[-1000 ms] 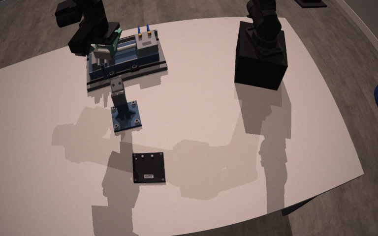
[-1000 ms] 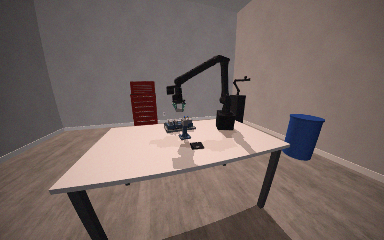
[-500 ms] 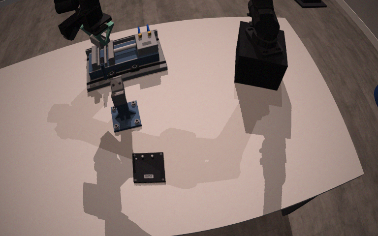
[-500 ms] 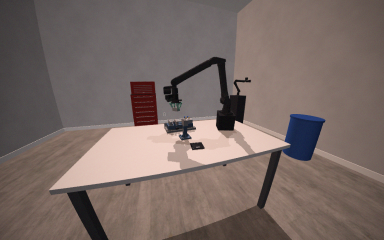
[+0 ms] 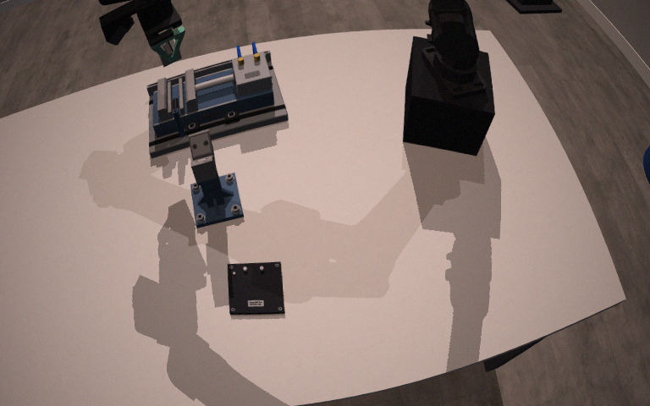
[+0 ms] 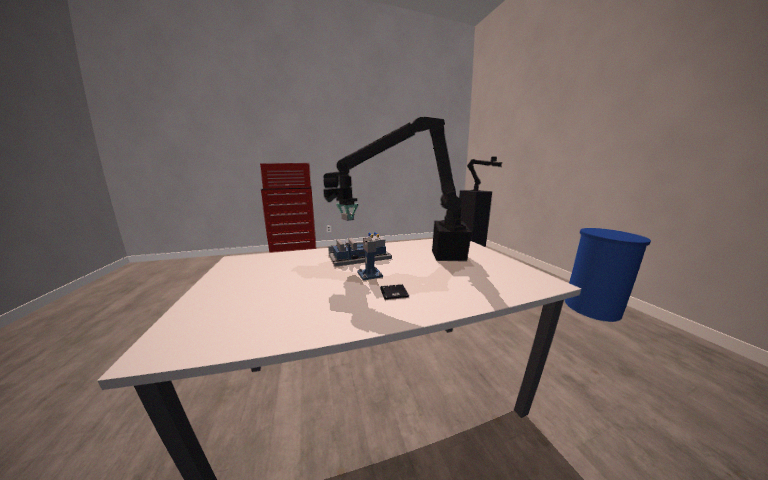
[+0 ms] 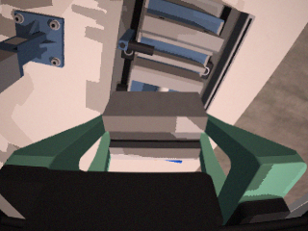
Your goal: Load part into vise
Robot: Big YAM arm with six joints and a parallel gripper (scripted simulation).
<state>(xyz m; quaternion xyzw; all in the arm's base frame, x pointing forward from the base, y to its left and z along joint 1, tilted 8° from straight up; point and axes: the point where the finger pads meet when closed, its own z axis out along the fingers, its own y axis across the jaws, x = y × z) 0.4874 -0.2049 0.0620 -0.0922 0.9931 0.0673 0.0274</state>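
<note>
The moving jaw is 30 mm behind my hand, 20 mm to the right of it and 150 mm below it. From my hand the other things lie so: fixed jaw 40 mm ahead, 30 mm to the right, 150 mm below; dark short rod 10 mm ahead, 20 mm to the left, 130 mm below; part 10 mm above.
</note>
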